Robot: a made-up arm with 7 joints. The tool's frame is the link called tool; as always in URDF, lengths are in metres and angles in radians.
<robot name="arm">
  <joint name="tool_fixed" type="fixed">
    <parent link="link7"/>
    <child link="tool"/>
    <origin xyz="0 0 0" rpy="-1.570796 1.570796 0"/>
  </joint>
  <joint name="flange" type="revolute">
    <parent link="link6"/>
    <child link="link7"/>
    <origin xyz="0 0 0" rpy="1.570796 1.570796 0"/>
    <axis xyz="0 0 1"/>
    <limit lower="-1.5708" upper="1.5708"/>
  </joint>
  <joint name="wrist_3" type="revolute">
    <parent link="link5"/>
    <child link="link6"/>
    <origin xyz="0 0 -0.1" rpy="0 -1.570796 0"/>
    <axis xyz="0 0 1"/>
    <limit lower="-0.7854" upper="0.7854"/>
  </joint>
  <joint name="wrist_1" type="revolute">
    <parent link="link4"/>
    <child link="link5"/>
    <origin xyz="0 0.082 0" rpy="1.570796 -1.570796 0"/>
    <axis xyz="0 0 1"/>
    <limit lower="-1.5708" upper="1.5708"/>
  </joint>
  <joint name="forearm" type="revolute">
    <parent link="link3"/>
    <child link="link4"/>
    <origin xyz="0 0 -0.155" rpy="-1.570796 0 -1.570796"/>
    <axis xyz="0 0 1"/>
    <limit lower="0" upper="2.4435"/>
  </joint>
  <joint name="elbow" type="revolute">
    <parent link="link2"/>
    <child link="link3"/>
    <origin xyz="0 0.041 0" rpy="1.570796 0 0"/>
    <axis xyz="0 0 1"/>
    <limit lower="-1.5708" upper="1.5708"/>
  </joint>
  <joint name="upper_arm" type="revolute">
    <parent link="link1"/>
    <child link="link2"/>
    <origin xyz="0 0 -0.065" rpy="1.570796 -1.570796 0"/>
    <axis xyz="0 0 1"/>
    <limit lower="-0.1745" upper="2"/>
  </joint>
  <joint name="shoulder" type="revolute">
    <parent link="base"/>
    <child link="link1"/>
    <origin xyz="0 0.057 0" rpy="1.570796 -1.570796 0"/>
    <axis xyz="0 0 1"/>
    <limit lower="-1.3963" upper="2"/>
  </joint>
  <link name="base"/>
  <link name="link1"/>
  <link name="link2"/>
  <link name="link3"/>
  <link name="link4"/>
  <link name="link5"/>
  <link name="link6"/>
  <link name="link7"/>
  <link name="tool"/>
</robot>
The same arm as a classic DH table. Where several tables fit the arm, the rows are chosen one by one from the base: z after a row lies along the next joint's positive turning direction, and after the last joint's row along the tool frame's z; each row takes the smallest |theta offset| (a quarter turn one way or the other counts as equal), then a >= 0, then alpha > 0; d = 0 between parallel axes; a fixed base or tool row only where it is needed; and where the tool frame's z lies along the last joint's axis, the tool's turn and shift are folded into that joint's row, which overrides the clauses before.
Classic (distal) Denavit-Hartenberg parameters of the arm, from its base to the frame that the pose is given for. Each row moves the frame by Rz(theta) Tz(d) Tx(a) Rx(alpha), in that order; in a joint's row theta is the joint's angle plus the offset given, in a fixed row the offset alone. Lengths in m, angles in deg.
base (fixed): d 0  theta offset 0  a 0  alpha 90
shoulder: d -0.122  theta offset 90  a 0  alpha 90
upper_arm: d 0  theta offset 90  a 0  alpha 90
elbow: d -0.196  theta offset 90  a 0  alpha 90
forearm: d 0  theta offset 0  a 0  alpha -90
wrist_1: d -0.182  theta offset 0  a 0  alpha -90
wrist_3: d 0  theta offset -90  a 0  alpha 90
flange: d 0  theta offset 90  a 0  alpha 90
tool (fixed): d 0  theta offset -90  a 0  alpha 0
Joint limits (deg, base to tool): -80..114.59 -10..114.59 -90..90 0..140 -90..90 -45..45 -90..90

